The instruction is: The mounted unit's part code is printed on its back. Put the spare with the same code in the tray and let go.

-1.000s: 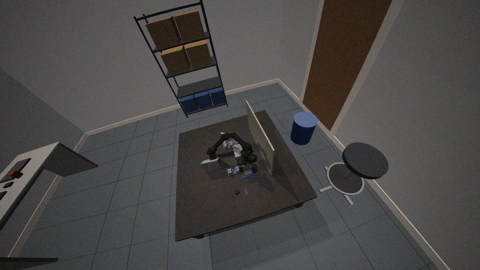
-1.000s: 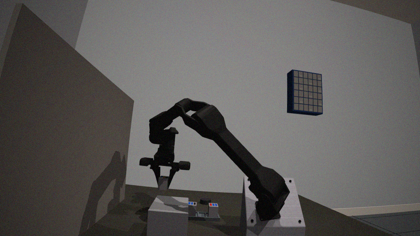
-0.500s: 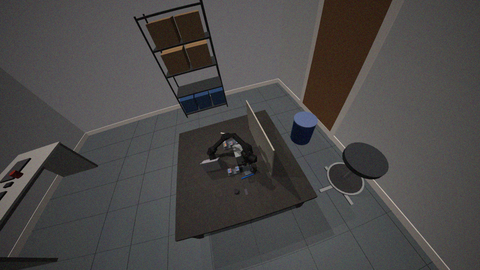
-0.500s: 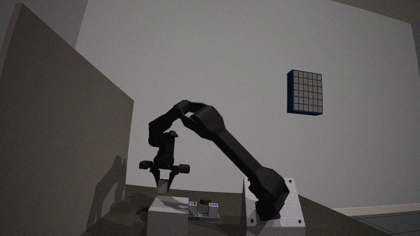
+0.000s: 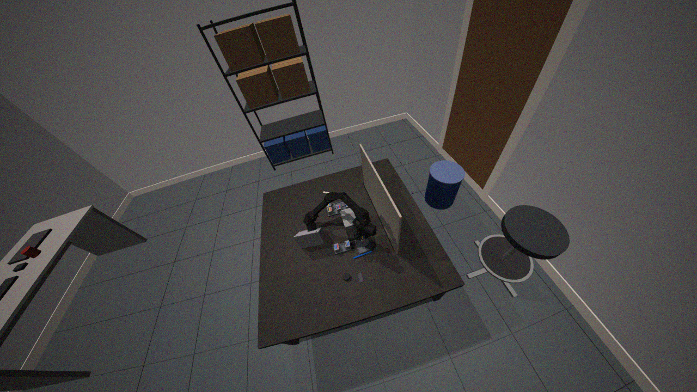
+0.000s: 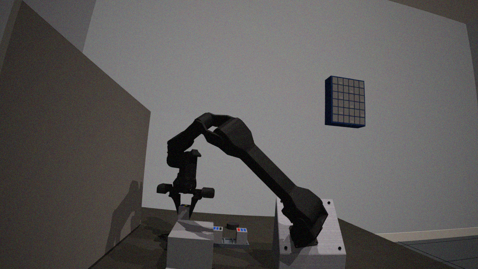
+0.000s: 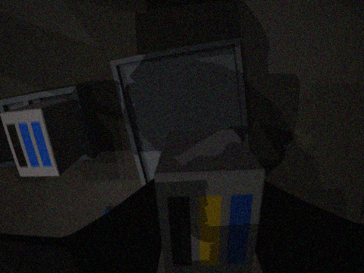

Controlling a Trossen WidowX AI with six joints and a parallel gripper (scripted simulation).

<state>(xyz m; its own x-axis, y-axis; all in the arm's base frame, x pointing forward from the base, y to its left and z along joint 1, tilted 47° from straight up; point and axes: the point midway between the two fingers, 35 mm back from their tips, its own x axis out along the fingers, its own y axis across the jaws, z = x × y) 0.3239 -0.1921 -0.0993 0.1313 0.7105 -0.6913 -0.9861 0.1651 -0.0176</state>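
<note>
The grey tray lies 1 cm behind my gripper tip, 1 cm to the left of it and 8 cm below it. From my gripper tip the other things lie so: tall upright panel 20 cm ahead, 20 cm to the left, 14 cm above; spare 19 cm behind, 3 cm to the left, 4 cm below; grey mounted unit 4 cm behind, 22 cm to the left, 3 cm below.
</note>
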